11 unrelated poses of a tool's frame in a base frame.
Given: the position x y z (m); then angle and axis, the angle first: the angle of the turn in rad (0 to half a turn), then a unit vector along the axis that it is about.
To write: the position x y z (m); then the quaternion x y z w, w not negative. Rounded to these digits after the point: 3 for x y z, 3 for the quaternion.
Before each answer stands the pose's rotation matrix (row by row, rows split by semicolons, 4 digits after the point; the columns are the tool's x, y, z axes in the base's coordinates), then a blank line. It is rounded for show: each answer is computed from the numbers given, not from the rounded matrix.
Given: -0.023, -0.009, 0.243, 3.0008, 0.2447, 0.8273, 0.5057
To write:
-0.8709 0.3319 0.3623; 0.4738 0.3719 0.7982; 0.1302 0.8669 -0.4812

-0.023, -0.009, 0.243, 0.244, 0.825, 0.504, 0.070
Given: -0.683, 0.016, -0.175, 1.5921, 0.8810, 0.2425, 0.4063
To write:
0.7714 -0.1880 0.6080; 0.6244 0.0388 -0.7802; 0.1231 0.9814 0.1473

-0.683, 0.016, -0.175, 0.630, 0.173, 0.290, 0.700
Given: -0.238, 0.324, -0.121, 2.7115, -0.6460, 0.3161, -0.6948
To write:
-0.1123 -0.1001 0.9886; -0.6795 -0.7182 -0.1499; 0.7250 -0.6886 0.0126

-0.238, 0.324, -0.121, -0.631, 0.309, -0.679, 0.213
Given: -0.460, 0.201, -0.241, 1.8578, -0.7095, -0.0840, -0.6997
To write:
0.3628 0.7475 0.5564; -0.5946 -0.2740 0.7559; 0.7175 -0.6051 0.3451

-0.460, 0.201, -0.241, -0.568, -0.067, -0.560, 0.599
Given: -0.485, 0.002, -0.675, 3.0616, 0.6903, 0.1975, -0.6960
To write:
-0.0452 0.3279 -0.9436; 0.2166 -0.9189 -0.3297; -0.9752 -0.2193 -0.0295

-0.485, 0.002, -0.675, 0.690, 0.197, -0.695, 0.040
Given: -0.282, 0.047, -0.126, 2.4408, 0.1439, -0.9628, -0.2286
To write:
-0.7278 -0.0970 -0.6789; -0.3919 0.8713 0.2955; 0.5628 0.4811 -0.6721

-0.282, 0.047, -0.126, 0.135, -0.904, -0.215, 0.343
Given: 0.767, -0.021, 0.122, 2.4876, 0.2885, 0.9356, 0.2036
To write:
-0.6444 0.3603 0.6745; 0.6080 0.7764 0.1662; -0.4638 0.5172 -0.7193

0.767, -0.021, 0.122, 0.273, 0.886, 0.193, 0.321
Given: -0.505, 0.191, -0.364, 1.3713, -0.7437, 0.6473, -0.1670
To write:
0.6417 -0.2223 0.7341; -0.5497 0.5341 0.6423; -0.5349 -0.8156 0.2205

-0.505, 0.191, -0.364, -0.471, 0.410, -0.106, 0.774
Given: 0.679, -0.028, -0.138, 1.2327, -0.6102, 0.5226, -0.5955
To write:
0.5805 0.3487 0.7358; -0.7749 0.5142 0.3677; -0.2502 -0.7836 0.5687

0.679, -0.028, -0.138, -0.353, 0.302, -0.344, 0.816
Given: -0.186, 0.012, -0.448, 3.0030, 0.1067, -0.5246, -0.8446
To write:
-0.9677 0.0053 -0.2519; -0.2281 -0.4426 0.8672; -0.1069 0.8967 0.4295

-0.186, 0.012, -0.448, 0.106, -0.523, -0.843, 0.069
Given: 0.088, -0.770, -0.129, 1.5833, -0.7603, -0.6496, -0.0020
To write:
0.5728 0.5020 -0.6480; 0.4980 0.4147 0.7615; 0.6511 -0.7589 -0.0125

0.088, -0.770, -0.129, -0.541, -0.462, -0.001, 0.703
